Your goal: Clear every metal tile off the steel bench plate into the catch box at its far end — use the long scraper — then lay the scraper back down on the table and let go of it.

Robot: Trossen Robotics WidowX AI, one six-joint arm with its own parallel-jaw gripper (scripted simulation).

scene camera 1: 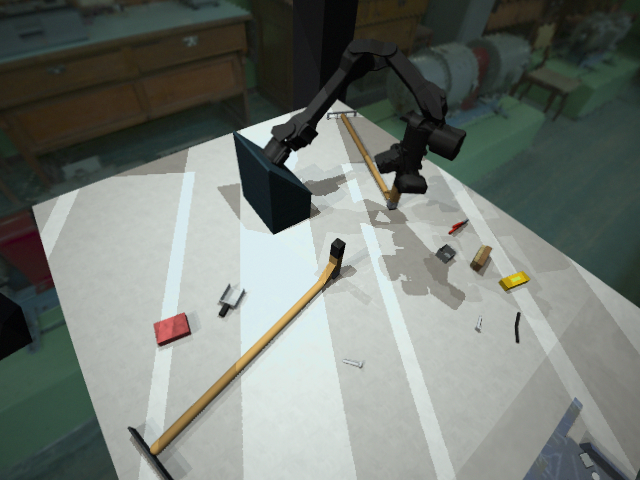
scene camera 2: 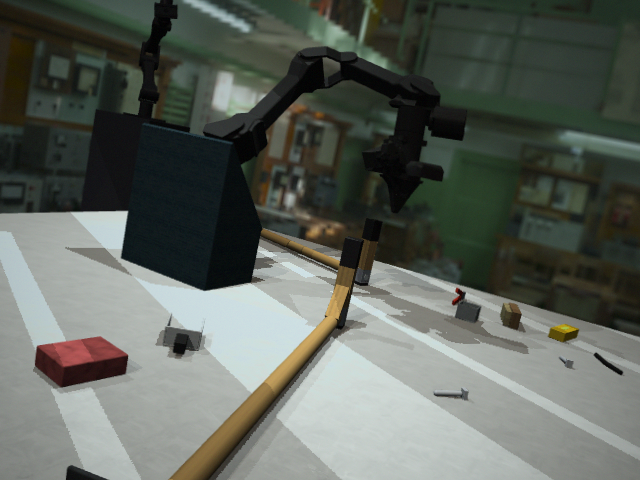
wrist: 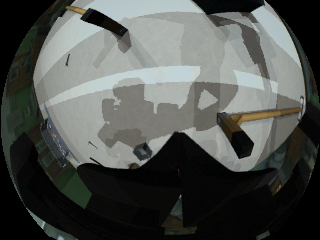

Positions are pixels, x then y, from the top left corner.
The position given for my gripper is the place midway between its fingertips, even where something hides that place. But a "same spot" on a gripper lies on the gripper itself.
Labels:
My gripper shows in scene camera 1, in scene camera 2 and in the wrist view [178, 136]. A red block shows in scene camera 1 and in scene camera 2; in the wrist view it is out of frame. One and the same spot on the red block: [scene camera 1: 176, 327] is [scene camera 2: 96, 350]. The same spot on my gripper: [scene camera 1: 406, 161] is [scene camera 2: 406, 151].

